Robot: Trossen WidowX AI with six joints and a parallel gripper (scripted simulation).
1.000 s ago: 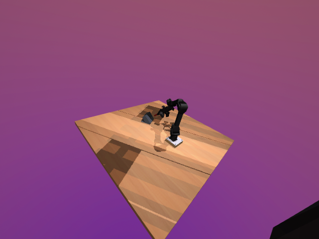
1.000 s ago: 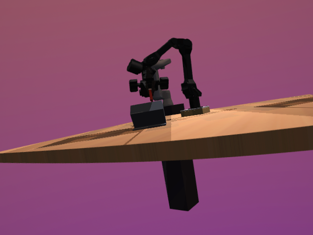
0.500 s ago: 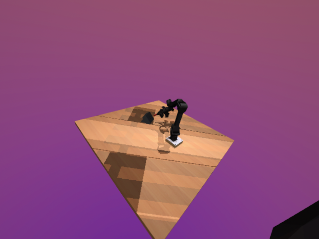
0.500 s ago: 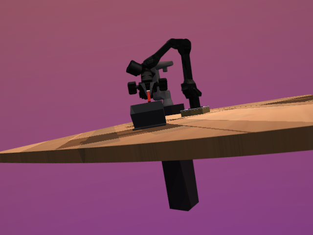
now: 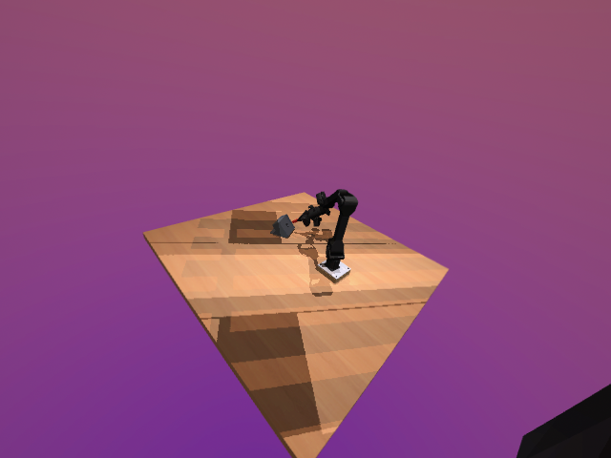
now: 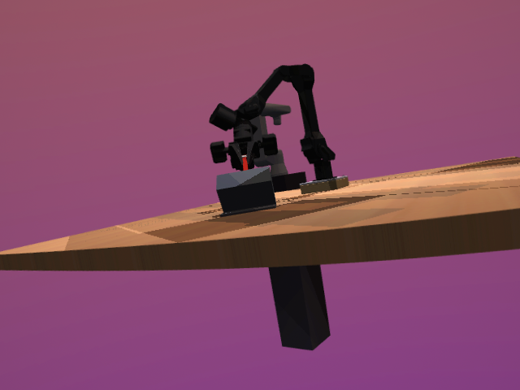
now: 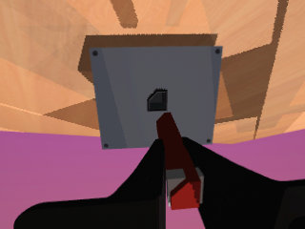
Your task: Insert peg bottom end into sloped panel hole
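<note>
My gripper tip is 7 cm short of the sloped panel, 7 cm above it and 5 cm to the right of it. Round my gripper tip: peg 1 cm to the right, 1 cm behind, 1 cm above.
</note>
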